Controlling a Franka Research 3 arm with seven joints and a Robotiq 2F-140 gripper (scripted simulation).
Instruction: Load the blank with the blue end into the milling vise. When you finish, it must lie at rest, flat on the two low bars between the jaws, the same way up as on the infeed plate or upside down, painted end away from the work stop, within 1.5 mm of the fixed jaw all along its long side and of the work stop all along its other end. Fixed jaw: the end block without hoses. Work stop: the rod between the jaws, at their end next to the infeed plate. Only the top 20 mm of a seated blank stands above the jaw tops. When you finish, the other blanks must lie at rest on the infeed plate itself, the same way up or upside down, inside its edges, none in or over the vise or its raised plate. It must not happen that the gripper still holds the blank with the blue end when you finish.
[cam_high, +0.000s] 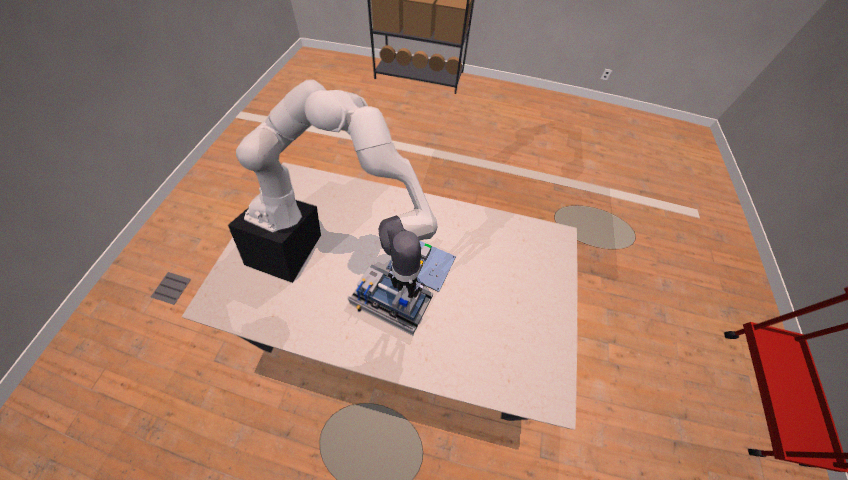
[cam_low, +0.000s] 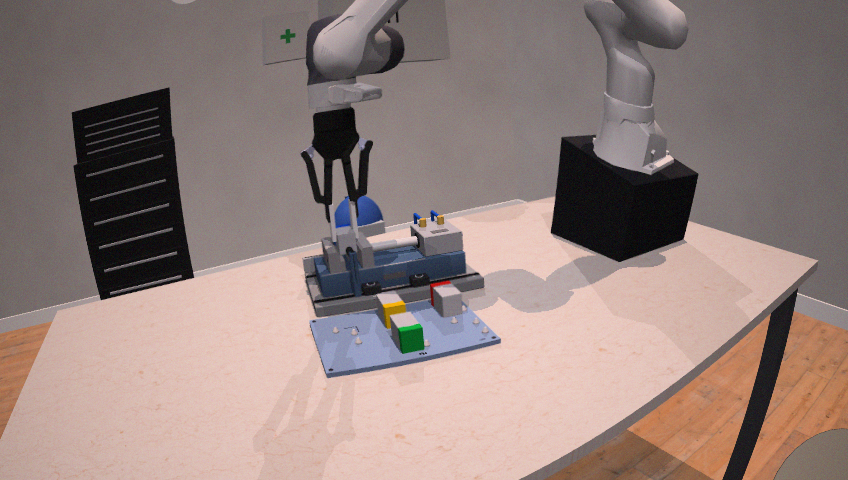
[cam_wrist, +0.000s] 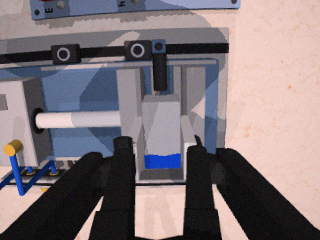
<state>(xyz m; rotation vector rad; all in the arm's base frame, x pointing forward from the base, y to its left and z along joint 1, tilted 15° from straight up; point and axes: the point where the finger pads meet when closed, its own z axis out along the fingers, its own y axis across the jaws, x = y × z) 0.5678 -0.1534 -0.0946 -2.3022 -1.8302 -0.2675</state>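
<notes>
Now: hand 30 mm above the blue-ended blank. Round my hand: moving jaw (30 mm behind, 10 mm to the left, 60 mm below); black work stop rod (10 mm ahead, 50 mm to the left, 40 mm below); fixed jaw (30 mm ahead, 60 mm below).
</notes>
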